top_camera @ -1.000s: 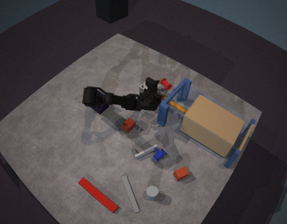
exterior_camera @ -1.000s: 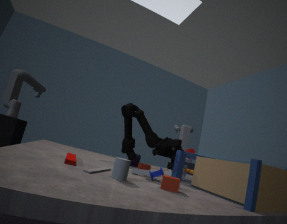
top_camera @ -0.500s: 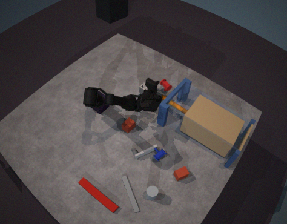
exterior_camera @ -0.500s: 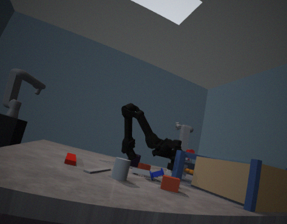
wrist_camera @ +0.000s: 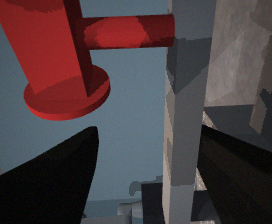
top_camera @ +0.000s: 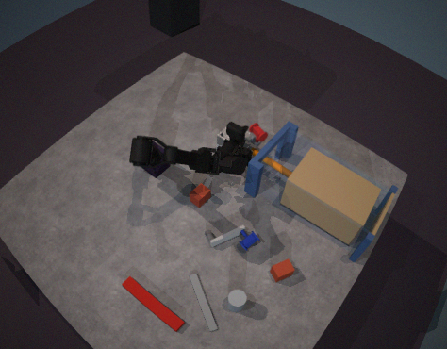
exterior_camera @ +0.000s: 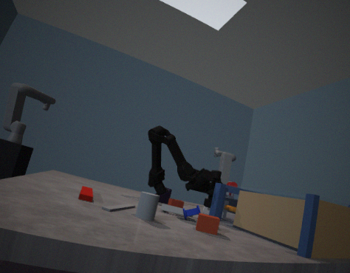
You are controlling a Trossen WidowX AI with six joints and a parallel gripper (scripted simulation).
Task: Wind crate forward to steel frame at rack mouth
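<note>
Right now my gripper tip is 100 mm above the grey winch, 60 mm past it and 20 mm to the left of it. Also, from my gripper tip: blue t-shaped piece 260 mm to the right, 260 mm ahead, 110 mm below; winch handle with red knob 10 mm below, 10 mm ahead; grey strip 520 mm to the right, 320 mm ahead, 130 mm below.
</note>
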